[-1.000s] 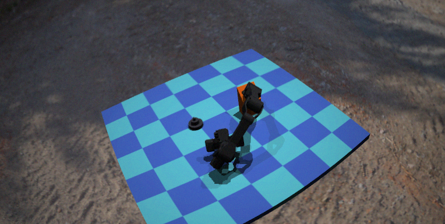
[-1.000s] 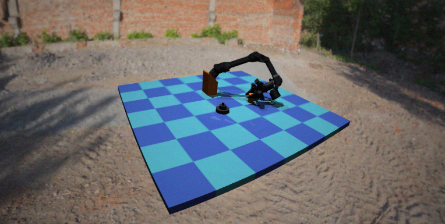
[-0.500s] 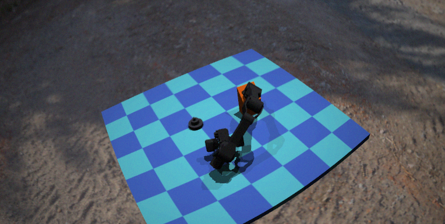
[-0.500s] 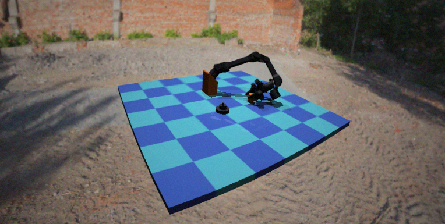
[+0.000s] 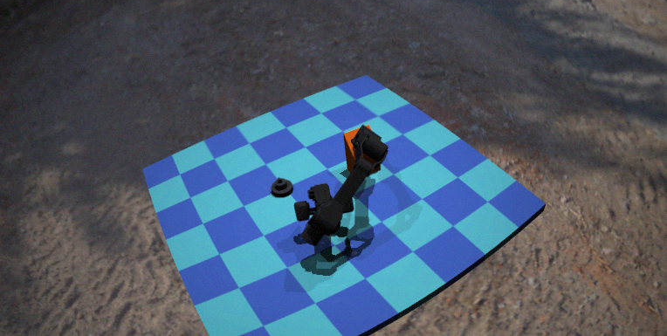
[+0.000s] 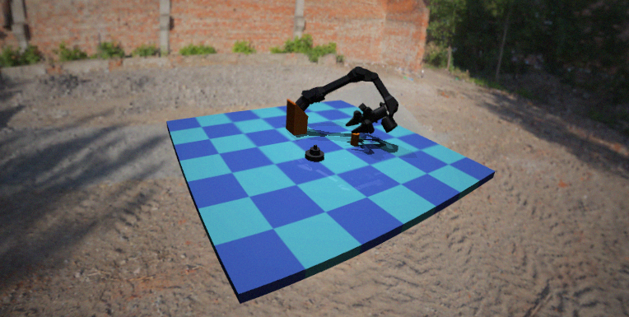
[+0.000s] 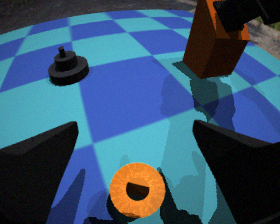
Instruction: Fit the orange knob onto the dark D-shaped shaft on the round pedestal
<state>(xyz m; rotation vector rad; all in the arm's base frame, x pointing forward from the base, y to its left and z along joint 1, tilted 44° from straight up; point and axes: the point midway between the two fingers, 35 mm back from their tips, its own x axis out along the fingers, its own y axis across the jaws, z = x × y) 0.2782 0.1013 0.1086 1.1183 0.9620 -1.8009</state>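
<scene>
Right now my gripper tip is 2 cm short of the orange knob, 4 cm to the right of it and 5 cm above it. The rest, counted from my gripper tip: pedestal 4 cm ahead, 23 cm to the right, 5 cm below.
</scene>
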